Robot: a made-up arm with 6 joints.
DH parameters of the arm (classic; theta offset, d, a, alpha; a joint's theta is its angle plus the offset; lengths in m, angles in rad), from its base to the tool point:
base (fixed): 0 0.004 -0.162 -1.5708
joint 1: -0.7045 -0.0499 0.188 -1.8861
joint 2: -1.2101 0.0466 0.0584 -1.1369
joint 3: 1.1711 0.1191 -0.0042 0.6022
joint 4: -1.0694 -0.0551 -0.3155 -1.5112
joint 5: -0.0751 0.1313 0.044 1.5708
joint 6: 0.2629 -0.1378 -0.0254 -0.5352
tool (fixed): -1.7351 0.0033 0 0
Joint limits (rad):
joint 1: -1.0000..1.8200
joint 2: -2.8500..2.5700
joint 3: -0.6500..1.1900
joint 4: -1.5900..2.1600
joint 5: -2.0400..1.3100
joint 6: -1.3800..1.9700
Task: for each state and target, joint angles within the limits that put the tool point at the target. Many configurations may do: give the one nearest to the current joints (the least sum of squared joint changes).
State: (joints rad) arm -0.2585 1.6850 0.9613 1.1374 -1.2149 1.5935
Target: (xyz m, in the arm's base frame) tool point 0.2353 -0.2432 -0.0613
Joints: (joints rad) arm 0.2305 1.4365 1.1177 1.2421 -1.5945 1.6366
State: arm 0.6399 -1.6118 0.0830 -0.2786 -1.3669 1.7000
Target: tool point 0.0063 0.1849 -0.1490
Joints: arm 0.9730 -2.1630 0.0445 -0.3274 -1.3499 1.7144
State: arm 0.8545 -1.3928 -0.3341 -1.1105 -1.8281 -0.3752
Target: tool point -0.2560 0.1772 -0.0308
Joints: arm 1.4139 -1.7337 -0.6500 -1.4484 -2.0400 -0.6703
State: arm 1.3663 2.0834 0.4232 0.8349 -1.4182 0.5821
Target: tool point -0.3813 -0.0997 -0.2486
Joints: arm 1.8200 2.0424 0.8321 0.7439 -0.7450 0.3701
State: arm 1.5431 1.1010 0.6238 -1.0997 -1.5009 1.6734
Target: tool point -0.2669 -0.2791 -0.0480
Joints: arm 1.7862 1.5779 1.1152 -0.4925 -1.8365 1.6883
